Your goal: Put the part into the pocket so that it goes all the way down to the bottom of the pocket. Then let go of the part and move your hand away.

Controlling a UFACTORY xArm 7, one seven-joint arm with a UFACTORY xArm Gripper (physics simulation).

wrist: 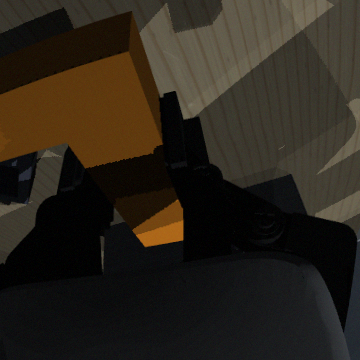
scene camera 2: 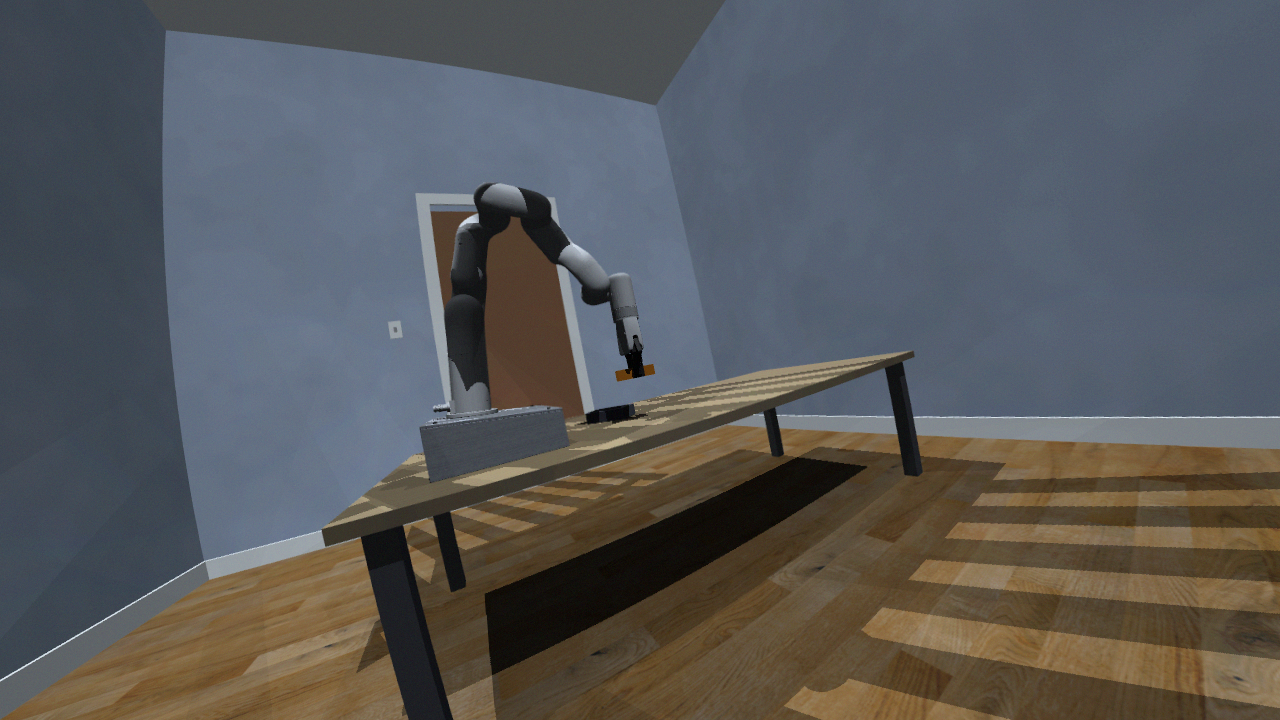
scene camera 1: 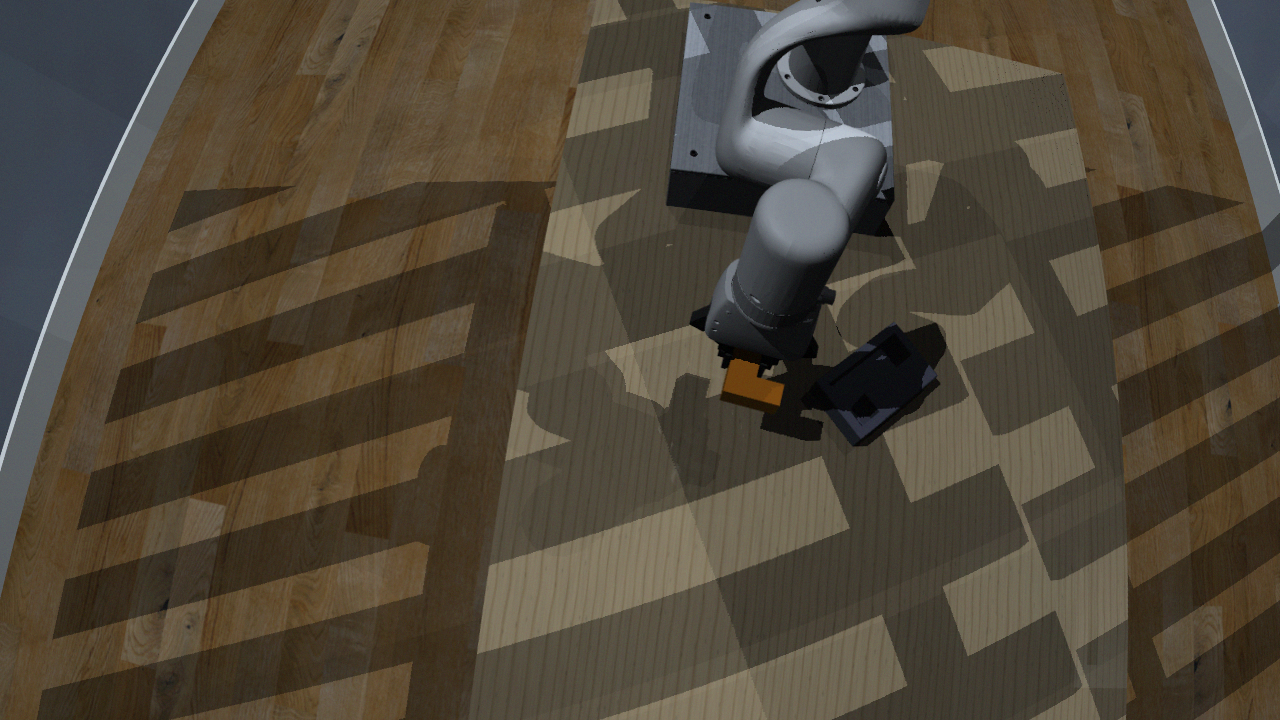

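Where they show: gripper, fingertip midpoint: (wrist: 134, 126) (scene camera 2: 637, 377) (scene camera 1: 743, 360); arm's base, origin of the base link: (scene camera 2: 472, 415) (scene camera 1: 820, 71).
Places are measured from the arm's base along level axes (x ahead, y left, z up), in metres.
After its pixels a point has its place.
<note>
The orange part (scene camera 1: 753, 390) {x 0.492, y -0.069, z 0.041 m} (scene camera 2: 646, 368) {x 0.474, y -0.096, z 0.032 m} (wrist: 100, 115) {x 0.482, y -0.083, z 0.041 m} looks L-shaped; its left end is cut off in the wrist view. My gripper (scene camera 1: 747, 366) {x 0.449, y -0.078, z 0.011 m} (scene camera 2: 635, 368) {x 0.449, y -0.078, z 0.011 m} (wrist: 134, 126) {x 0.449, y -0.078, z 0.011 m} is shut on one arm of it and holds it well above the table. The dark block with the pocket (scene camera 1: 887, 383) {x 0.416, y 0.115, z -0.074 m} (scene camera 2: 611, 413) {x 0.396, y 0.055, z -0.087 m} lies on the table, to the right of the part in scene camera 1, turned at an angle. Its recess is in deep shadow, so its outline is hard to read. A bit of the block (wrist: 19, 176) {x 0.375, y 0.093, z -0.074 m} shows at the left edge of the wrist view.
The arm's grey base box (scene camera 1: 704, 120) {x 0.114, y -0.152, z -0.013 m} (scene camera 2: 492, 445) {x 0.032, y -0.190, z -0.067 m} stands on the table (scene camera 1: 626, 573) {x 0.679, y -0.168, z -0.110 m} (scene camera 2: 716, 405) {x 0.615, y -0.199, z -0.110 m}, behind the gripper and the block in scene camera 1. Striped shadows fall across the table and the floor.
</note>
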